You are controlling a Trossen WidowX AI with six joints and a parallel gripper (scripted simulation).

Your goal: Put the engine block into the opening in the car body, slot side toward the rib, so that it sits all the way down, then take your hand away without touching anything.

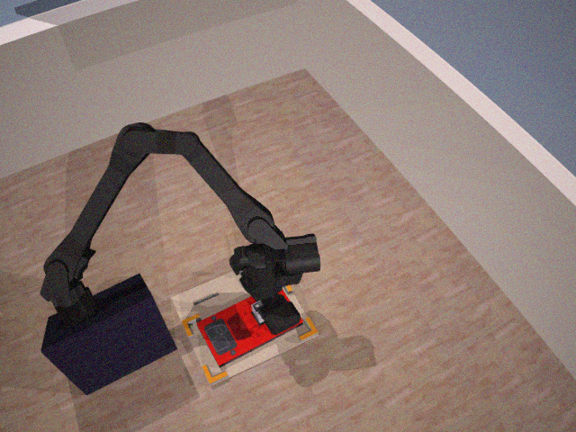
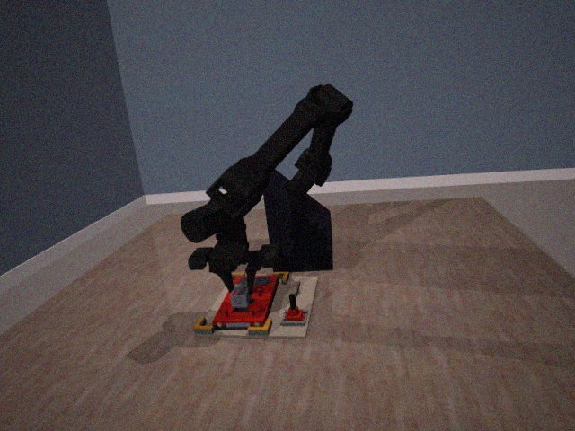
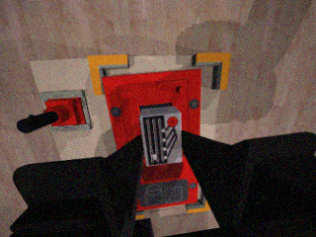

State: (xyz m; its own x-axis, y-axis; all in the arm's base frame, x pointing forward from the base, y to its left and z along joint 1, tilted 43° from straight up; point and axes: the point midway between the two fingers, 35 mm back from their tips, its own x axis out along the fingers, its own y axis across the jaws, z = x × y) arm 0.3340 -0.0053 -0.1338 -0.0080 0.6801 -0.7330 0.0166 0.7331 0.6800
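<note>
My gripper tip is 1 cm above the engine block.
</note>
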